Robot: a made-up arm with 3 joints. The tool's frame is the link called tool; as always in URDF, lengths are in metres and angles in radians.
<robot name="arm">
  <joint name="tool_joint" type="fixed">
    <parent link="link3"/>
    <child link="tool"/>
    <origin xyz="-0.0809 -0.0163 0.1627" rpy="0 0 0"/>
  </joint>
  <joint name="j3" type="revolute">
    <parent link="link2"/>
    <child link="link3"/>
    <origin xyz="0.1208 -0.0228 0.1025" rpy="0 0 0"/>
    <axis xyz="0 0 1"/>
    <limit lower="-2.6" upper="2.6" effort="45" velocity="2.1"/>
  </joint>
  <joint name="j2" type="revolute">
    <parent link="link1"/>
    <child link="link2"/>
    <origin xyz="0.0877 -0.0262 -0.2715" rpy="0 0 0"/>
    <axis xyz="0 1 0"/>
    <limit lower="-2.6" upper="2.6" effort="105" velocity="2.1"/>
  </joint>
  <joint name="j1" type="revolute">
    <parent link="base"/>
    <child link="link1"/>
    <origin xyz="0 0 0.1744" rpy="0 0 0"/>
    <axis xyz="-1 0 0"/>
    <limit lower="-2.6" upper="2.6" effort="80" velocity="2"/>
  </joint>
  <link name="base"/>
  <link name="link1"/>
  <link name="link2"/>
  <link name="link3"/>
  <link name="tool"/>
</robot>
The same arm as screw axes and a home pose.
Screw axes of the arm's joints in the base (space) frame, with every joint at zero. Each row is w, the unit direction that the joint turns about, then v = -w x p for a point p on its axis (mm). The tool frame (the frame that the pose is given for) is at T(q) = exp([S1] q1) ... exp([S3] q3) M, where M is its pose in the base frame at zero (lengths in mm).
S1: w -1 0 0 v 0 -174.4 0
S2: w 0 1 0 v 97.1 0 87.7
S3: w 0 0 1 v -49 -208.5 0
M =
1 0 0 127.6
0 1 0 -65.3
0 0 1 168.1
0 0 0 1
Joint limits (rad, base to tool): -2.6..2.6 -2.6..2.6 -2.6..2.6

